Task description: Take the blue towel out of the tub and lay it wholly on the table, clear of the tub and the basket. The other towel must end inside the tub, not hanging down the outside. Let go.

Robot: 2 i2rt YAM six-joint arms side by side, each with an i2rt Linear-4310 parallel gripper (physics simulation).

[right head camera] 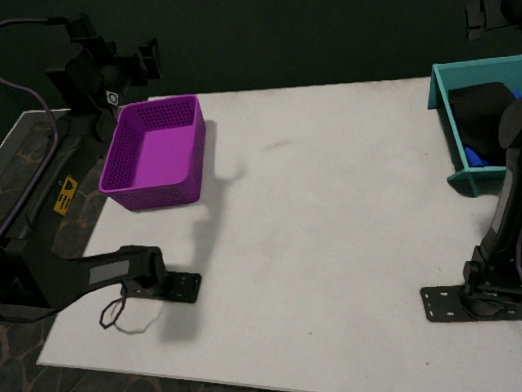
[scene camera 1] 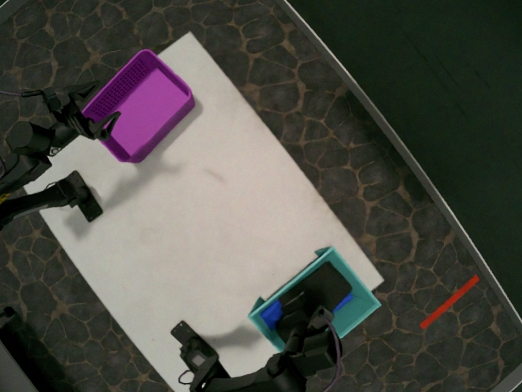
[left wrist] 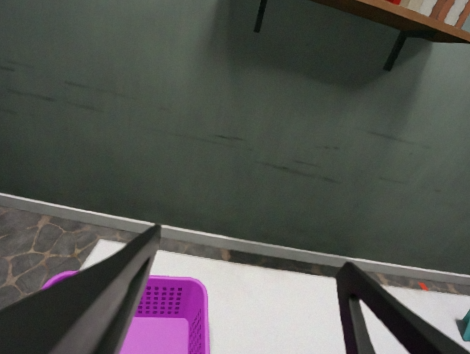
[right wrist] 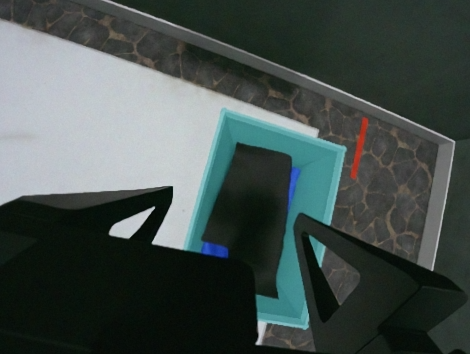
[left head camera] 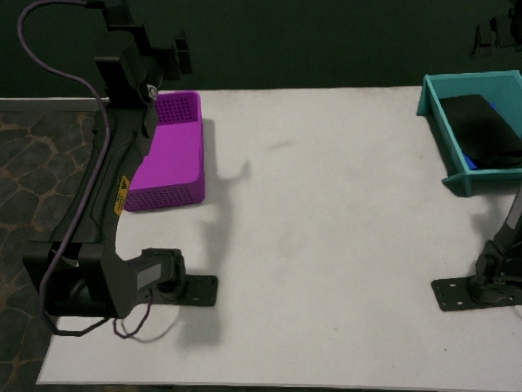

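Note:
The teal tub (left head camera: 475, 84) (right head camera: 475, 71) (scene camera 1: 369, 304) (right wrist: 317, 170) stands at the right in the head views. Inside it the blue towel (left head camera: 470, 161) (right head camera: 475, 157) (scene camera 1: 271, 315) (right wrist: 215, 250) lies mostly hidden under the black towel (left head camera: 477, 127) (right head camera: 477, 115) (scene camera 1: 327, 285) (right wrist: 255, 200); blue shows at two edges. My right gripper (right wrist: 235, 207) is open and empty, above the tub, pointing down over the black towel. My left gripper (scene camera 1: 108, 99) (left wrist: 254, 252) is open and empty, above the purple basket (left head camera: 165, 155) (right head camera: 170, 112) (scene camera 1: 150, 105) (left wrist: 197, 286).
The basket stands at the left of the white table (left head camera: 310, 225) (right head camera: 300, 225) (scene camera 1: 210, 235) and holds nothing. The tub's outer end reaches past the table edge in scene camera 1. A red bar (scene camera 1: 450, 301) (right wrist: 360, 147) lies on the floor. A wall shelf (left wrist: 400, 15) shows high up.

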